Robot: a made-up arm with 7 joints.
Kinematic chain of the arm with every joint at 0, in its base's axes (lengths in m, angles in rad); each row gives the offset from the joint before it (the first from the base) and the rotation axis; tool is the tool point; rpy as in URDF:
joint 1: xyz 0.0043 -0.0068 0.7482 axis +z
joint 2: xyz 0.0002 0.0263 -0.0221 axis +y
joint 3: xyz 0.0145 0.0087 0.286 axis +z
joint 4: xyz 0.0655 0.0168 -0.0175 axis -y
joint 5: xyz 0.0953 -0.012 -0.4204 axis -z
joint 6: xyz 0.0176 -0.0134 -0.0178 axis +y
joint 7: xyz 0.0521 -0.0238 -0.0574 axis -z
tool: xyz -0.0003 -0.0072 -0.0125 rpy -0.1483 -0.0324 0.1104
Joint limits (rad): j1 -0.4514..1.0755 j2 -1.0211..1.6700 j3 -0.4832..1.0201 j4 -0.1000..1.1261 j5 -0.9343..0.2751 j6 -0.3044..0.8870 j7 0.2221..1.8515
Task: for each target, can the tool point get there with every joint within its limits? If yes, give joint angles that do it. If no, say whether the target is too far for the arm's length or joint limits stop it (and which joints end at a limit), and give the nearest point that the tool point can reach.
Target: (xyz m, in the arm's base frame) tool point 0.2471 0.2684 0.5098
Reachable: yes | joints 0.8179 0.1312 0.0476 0.3878 0.1816 0.3682 0.9693
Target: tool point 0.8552 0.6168 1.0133
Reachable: no: too far | nearest point 0.5266 0.3760 0.9024 | short by 0.422 m
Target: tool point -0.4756 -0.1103 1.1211
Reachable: no: joint limits stop it (at a limit: joint 1, joint 2, joint 3, joint 4, joint 6, joint 7) | nearest point -0.4962 0.2217 1.1062 | short by 0.333 m
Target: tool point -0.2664 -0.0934 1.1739
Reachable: no: joint limits stop it (at a limit: joint 1, joint 2, joint 3, joint 4, joint 6, joint 7) | nearest point -0.0438 -0.2906 1.2766 | short by 0.315 m
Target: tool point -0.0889 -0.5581 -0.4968
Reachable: no: too far | nearest point 0.0320 -0.2719 0.1522 | short by 0.720 m
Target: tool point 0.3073 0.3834 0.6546
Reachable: yes | joints 0.4586 -0.0511 0.4841 0.5558 0.0029 0.2125 0.6555
